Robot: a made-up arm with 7 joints. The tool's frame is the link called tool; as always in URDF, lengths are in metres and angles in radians. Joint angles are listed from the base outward.
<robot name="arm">
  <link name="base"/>
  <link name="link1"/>
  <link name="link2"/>
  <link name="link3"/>
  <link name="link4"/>
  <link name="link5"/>
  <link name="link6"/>
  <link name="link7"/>
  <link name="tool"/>
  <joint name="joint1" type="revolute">
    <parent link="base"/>
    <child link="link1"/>
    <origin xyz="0 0 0.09" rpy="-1.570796 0 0"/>
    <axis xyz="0 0 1"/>
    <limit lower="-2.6" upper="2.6"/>
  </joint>
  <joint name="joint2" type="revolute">
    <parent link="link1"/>
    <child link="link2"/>
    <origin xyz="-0.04 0.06 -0.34" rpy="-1.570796 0 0"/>
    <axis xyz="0 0 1"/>
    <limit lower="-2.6" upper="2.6"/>
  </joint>
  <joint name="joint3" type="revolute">
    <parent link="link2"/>
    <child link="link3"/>
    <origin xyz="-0.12 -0.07 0.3" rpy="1.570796 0 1.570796"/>
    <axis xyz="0 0 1"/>
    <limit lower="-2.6" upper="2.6"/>
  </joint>
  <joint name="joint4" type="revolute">
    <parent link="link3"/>
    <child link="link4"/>
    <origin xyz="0.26 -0.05 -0.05" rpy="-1.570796 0 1.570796"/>
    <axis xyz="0 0 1"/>
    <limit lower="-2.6" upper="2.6"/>
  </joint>
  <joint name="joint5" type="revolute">
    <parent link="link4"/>
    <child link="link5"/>
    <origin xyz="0.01 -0.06 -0.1" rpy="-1.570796 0 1.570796"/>
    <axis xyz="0 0 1"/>
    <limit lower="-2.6" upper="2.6"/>
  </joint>
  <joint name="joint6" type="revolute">
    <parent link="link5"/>
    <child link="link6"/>
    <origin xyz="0.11 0.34 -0.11" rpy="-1.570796 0 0"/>
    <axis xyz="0 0 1"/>
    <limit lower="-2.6" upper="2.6"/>
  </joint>
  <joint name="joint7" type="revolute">
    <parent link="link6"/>
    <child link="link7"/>
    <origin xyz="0 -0.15 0.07" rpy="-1.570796 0 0"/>
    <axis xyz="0 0 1"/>
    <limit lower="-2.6" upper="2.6"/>
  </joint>
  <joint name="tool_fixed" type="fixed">
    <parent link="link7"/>
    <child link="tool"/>
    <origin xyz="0 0.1 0.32" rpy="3.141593 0 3.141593"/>
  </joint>
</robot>
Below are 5 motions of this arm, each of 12 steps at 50 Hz.
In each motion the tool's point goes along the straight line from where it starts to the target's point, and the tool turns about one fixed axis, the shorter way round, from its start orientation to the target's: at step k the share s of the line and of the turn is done. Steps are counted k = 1, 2, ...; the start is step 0. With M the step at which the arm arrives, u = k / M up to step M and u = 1 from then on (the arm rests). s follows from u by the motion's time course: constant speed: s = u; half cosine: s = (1 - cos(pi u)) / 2; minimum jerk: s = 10 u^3 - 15 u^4 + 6 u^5.
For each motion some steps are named. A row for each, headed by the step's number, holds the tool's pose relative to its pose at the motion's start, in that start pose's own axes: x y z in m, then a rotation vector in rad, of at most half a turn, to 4 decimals.
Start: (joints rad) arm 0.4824 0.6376 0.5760 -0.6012 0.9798 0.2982 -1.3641
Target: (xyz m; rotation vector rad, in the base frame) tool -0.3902 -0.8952 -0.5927 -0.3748 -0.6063 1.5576
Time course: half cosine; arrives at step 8
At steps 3, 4, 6, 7, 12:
3: -0.0023 -0.0123 -0.0306 -0.0003 -0.0262 0.0218
4: -0.0037 -0.0199 -0.0495 -0.0004 -0.0424 0.0353
6: -0.0063 -0.0340 -0.0846 -0.0008 -0.0724 0.0602
7: -0.0071 -0.0383 -0.0953 -0.0009 -0.0816 0.0679
12: -0.0074 -0.0398 -0.0991 -0.0009 -0.0848 0.0705

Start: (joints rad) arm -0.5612 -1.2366 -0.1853 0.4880 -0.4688 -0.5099 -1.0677
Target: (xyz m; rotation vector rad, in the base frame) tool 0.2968 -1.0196 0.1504 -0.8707 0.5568 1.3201
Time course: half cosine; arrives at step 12
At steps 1, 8, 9, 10, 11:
1: -0.0015 0.0002 0.0021 -0.0023 0.0022 -0.0009
8: -0.0682 0.0068 0.0920 -0.1032 0.0990 -0.0385
9: -0.0776 0.0077 0.1047 -0.1175 0.1127 -0.0439
10: -0.0848 0.0084 0.1144 -0.1284 0.1232 -0.0480
11: -0.0894 0.0089 0.1206 -0.1353 0.1298 -0.0505

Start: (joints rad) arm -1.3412 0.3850 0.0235 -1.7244 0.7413 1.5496 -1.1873
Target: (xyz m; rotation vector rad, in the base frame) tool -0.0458 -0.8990 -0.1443 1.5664 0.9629 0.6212
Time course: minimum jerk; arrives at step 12
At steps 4, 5, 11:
4: -0.0012 0.0058 0.0192 -0.0272 0.0306 -0.0026
5: -0.0020 0.0095 0.0317 -0.0450 0.0505 -0.0044
11: -0.0057 0.0274 0.0911 -0.1291 0.1449 -0.0125

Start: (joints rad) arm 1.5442 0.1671 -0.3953 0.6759 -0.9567 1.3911 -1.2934
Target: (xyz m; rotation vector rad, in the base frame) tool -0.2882 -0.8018 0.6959 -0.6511 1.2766 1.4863
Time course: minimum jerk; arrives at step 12
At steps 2, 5, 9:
2: 0.0022 0.0045 -0.0028 0.0005 -0.0049 -0.0039
5: 0.0216 0.0437 -0.0272 0.0053 -0.0483 -0.0381
9: 0.0560 0.1129 -0.0705 0.0136 -0.1248 -0.0986

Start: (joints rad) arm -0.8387 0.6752 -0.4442 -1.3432 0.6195 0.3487 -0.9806
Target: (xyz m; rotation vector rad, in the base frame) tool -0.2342 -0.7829 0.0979 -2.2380 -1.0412 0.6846
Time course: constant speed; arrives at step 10
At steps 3, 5, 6, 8, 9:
3: 0.0140 -0.0422 -0.0128 -0.0326 -0.0457 0.0447
5: 0.0234 -0.0704 -0.0214 -0.0544 -0.0761 0.0745
6: 0.0280 -0.0845 -0.0257 -0.0652 -0.0914 0.0894
8: 0.0374 -0.1126 -0.0342 -0.0870 -0.1218 0.1191
9: 0.0420 -0.1267 -0.0385 -0.0979 -0.1370 0.1340

